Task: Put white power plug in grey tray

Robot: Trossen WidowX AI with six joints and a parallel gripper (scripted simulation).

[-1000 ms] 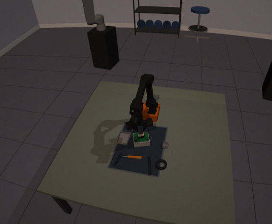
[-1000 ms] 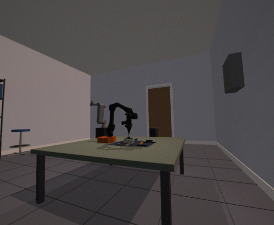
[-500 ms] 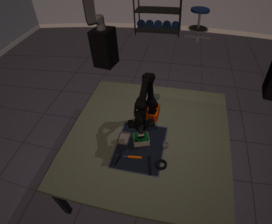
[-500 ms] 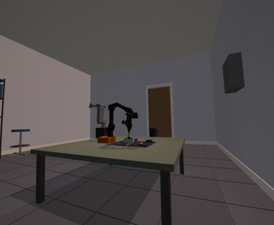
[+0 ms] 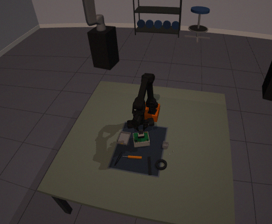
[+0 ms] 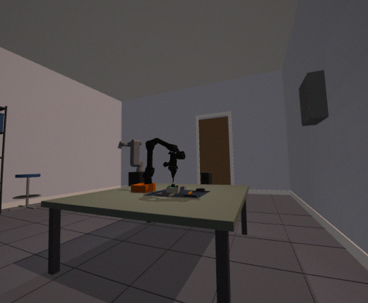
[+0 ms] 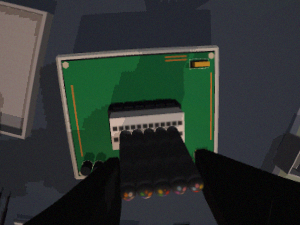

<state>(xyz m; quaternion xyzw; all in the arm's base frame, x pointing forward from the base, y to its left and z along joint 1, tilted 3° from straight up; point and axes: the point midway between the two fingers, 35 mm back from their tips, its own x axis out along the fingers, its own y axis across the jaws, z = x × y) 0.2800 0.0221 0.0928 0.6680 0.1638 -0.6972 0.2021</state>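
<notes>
Now: the white power plug 40 mm below my gripper tip. Also, from my gripper tip: grey tray 140 mm to the right, 130 mm below, 30 mm ahead; dark mat 130 mm below, 50 mm ahead, 10 mm to the left; black bar 180 mm ahead, 140 mm to the left, 120 mm below.
</notes>
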